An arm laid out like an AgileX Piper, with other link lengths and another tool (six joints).
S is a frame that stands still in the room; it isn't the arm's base.
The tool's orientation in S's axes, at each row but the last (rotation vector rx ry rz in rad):
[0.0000 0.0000 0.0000]
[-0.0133 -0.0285 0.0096]
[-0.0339 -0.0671 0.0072]
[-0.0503 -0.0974 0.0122]
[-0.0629 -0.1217 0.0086]
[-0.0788 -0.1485 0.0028]
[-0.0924 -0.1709 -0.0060]
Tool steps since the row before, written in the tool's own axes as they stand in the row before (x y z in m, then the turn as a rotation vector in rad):
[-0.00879 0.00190 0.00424 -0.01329 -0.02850 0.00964]
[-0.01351 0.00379 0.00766 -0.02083 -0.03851 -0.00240]
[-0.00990 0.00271 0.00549 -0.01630 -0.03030 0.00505]
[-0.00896 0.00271 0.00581 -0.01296 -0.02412 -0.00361]
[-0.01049 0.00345 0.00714 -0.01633 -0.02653 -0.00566]
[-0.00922 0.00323 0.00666 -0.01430 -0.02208 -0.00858]
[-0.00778 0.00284 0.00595 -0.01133 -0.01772 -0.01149]
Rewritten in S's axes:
[-0.00879 0.00190 0.00424 -0.01329 -0.02850 0.00964]
[-0.01376 0.00376 0.00722 -0.02039 -0.03874 -0.00247]
[-0.01026 0.00281 0.00472 -0.01642 -0.03025 0.00498]
[-0.00951 0.00286 0.00477 -0.01231 -0.02446 -0.00362]
[-0.01130 0.00376 0.00559 -0.01539 -0.02703 -0.00591]
[-0.01009 0.00366 0.00495 -0.01294 -0.02281 -0.00883]
[-0.00864 0.00336 0.00426 -0.00946 -0.01873 -0.01158]

